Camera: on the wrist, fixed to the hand. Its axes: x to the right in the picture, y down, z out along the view.
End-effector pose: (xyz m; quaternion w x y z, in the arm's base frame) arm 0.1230 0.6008 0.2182 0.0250 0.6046 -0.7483 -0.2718
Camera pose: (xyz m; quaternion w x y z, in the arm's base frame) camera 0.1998 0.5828 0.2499 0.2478 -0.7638 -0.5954 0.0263
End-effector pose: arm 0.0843 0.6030 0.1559 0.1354 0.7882 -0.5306 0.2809
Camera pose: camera 0.1139 0.6675 0.2028 0.3042 0.5363 0.7780 -0.1206
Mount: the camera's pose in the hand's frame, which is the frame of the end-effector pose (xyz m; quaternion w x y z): -0.0133 -0.0568 -0.0619 0.0172 -0.0126 0.0211 -0.9996
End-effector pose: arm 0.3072 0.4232 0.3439 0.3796 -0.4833 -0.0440 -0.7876
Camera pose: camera 0.2290 0.4438 0.3175 0.7859 -0.0475 0.4659 0.4037
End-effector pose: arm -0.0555 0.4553 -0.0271 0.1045 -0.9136 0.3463 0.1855
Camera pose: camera -0.0100 0.4854 0.0382 0.1684 -0.3671 -0.9074 -0.1162
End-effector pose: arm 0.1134 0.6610 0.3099 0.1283 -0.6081 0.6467 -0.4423
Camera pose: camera 0.1111 0.7061 0.3820 0.4612 0.6491 0.5884 0.1405
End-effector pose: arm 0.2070 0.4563 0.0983 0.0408 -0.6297 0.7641 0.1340
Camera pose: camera 0.2716 0.4434 0.1521 0.1106 -0.7779 -0.6171 -0.0421
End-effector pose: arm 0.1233 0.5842 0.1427 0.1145 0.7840 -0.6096 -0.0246
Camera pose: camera 0.1849 0.6193 0.1897 0.0001 0.6219 0.7759 -0.1060
